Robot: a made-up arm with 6 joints.
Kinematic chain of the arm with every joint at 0, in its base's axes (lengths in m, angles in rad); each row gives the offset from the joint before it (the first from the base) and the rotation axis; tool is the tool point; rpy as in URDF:
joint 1: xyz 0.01 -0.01 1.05 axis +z
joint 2: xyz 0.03 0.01 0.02 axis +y
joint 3: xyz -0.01 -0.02 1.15 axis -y
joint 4: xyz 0 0.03 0 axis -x
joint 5: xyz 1.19 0 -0.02 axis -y
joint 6: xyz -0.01 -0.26 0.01 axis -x
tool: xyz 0.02 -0.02 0.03 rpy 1.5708 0 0
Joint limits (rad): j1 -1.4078..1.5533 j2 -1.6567..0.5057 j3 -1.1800..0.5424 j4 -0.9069..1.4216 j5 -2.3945..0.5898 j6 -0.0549..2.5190
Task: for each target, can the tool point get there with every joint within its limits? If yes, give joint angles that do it. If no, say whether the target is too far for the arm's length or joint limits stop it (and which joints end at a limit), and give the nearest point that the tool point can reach.
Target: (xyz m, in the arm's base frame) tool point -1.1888 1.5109 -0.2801
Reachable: no: joint limits stop it (at a limit: joint 1, joint 2, joint 4) | nearest point 0.0338 1.0228 0.9157 | short by 1.778 m
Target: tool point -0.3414 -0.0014 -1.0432
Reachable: no: joint limits stop it (at a limit: joint 1, joint 2, joint 4) | nearest point -0.0640 -0.3513 0.8504 | short by 1.945 m
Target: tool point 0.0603 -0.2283 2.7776
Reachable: yes | joints -0.6671 -0.7008 -0.0804 0.8308 -0.7594 1.8081
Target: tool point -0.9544 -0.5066 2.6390
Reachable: yes | joints 0.3151 -1.2485 0.2111 0.5603 -0.1562 1.2111
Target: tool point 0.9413 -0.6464 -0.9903
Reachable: no: joint limits stop it (at a limit: joint 2, joint 4) | nearest point 0.6716 -0.4621 0.8368 | short by 1.856 m
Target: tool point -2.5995 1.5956 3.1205
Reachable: no: too far | nearest point -1.5358 0.9411 2.2928 | short by 1.498 m
